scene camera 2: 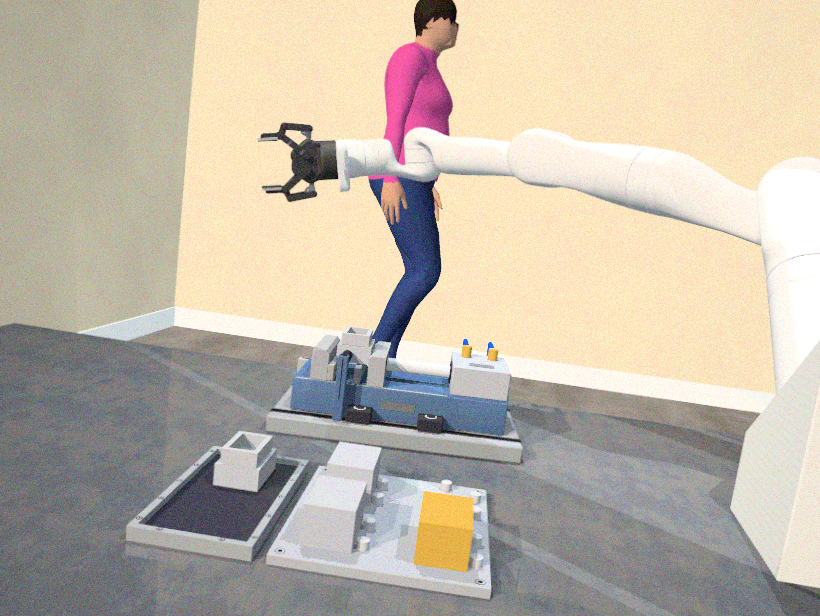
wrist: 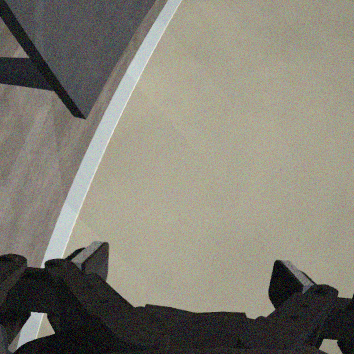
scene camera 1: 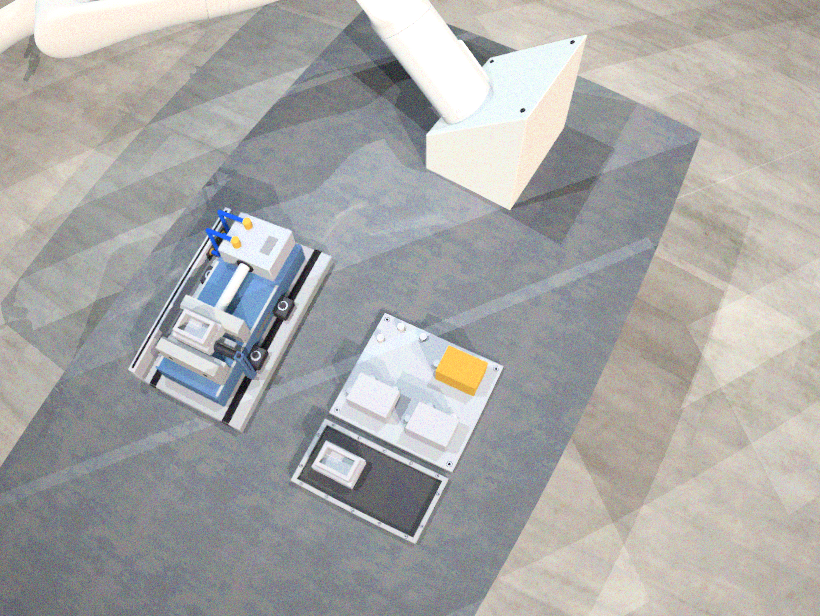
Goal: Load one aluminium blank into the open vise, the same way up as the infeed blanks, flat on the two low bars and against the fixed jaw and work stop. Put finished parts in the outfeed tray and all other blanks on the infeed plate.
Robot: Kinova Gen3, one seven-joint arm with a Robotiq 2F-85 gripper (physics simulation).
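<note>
My gripper (scene camera 2: 270, 163) (wrist: 190, 270) is open and empty, high above the table and left of the vise in the scene camera 2 view, fingers pointing sideways. In the vise (scene camera 1: 205, 387) (scene camera 2: 457, 414), a grey part with an open pocket on top (scene camera 1: 194, 329) (scene camera 2: 356, 340) stands between the two jaws; its underside and any small gaps are hidden. A similar pocketed part (scene camera 1: 338, 462) (scene camera 2: 243, 462) stands in the outfeed tray (scene camera 1: 353, 511) (scene camera 2: 192, 543). Two plain grey blanks, one (scene camera 1: 373, 397) (scene camera 2: 356, 460) nearer the vise and another (scene camera 1: 432, 426) (scene camera 2: 331, 513), stand on the infeed plate (scene camera 1: 371, 361) (scene camera 2: 371, 563).
An orange block (scene camera 1: 462, 369) (scene camera 2: 444, 530) stands on the infeed plate among short pegs. A blue upright bracket (scene camera 1: 243, 361) (scene camera 2: 341, 391) is at the vise's side. A person in a pink top (scene camera 2: 420, 86) stands behind the vise and arm. The robot's pedestal (scene camera 1: 477, 159) (scene camera 2: 775, 477) is on the table.
</note>
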